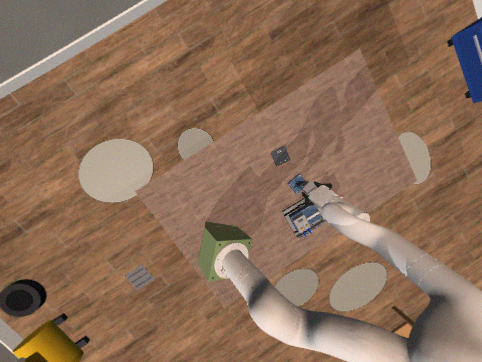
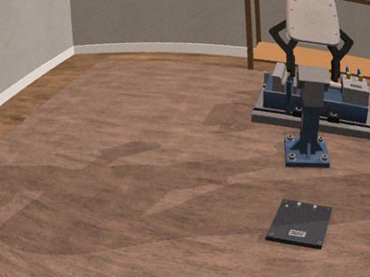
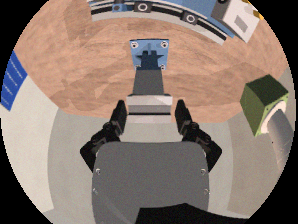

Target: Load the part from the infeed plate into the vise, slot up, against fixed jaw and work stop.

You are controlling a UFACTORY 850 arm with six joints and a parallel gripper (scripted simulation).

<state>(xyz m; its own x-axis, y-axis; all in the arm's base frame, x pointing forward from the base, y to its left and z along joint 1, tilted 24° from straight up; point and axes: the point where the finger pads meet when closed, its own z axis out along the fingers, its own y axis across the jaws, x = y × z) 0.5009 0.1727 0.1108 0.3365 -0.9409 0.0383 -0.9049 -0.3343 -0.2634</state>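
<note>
Right now the part is 1 cm below my hand. From my hand the other things lie so: air cylinder (19 cm to the right, 9 cm below, 9 cm behind).
</note>
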